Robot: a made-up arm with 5 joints.
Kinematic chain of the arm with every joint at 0, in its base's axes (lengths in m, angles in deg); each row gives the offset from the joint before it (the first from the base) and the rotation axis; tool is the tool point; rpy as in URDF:
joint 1: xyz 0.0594 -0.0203 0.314 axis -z
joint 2: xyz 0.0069 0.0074 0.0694 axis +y
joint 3: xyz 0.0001 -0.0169 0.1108 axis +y
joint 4: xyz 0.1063 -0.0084 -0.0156 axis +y
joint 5: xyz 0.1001 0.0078 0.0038 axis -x
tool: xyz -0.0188 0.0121 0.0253 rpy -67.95 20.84 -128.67
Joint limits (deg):
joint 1: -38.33..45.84
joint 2: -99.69..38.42
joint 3: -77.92..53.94
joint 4: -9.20..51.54
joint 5: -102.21..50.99
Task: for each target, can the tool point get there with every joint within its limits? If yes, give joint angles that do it. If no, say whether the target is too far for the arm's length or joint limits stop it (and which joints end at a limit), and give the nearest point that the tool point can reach.
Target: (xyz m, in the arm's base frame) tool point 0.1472 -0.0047 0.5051
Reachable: yes | joints -22.47 -59.96 43.97 -0.22 -44.41
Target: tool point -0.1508 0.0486 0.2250
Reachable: no: joint limits stop it (at a limit: joint 2, joint 3, joint 4) | nearest point -0.2114 0.0685 0.3436 | short by 0.135 m
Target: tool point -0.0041 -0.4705 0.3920
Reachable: no: too far | nearest point -0.1447 -0.2293 0.3910 | short by 0.279 m
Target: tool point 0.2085 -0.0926 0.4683
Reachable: yes | joints 29.78 -16.74 17.36 17.56 24.03
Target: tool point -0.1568 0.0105 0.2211
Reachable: no: joint limits stop it (at a limit: joint 2, joint 3, joint 4) | nearest point -0.2228 0.0199 0.3436 | short by 0.139 m
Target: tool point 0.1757 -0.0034 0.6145
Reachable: yes | joints -16.83 -19.50 -24.45 17.31 -40.87
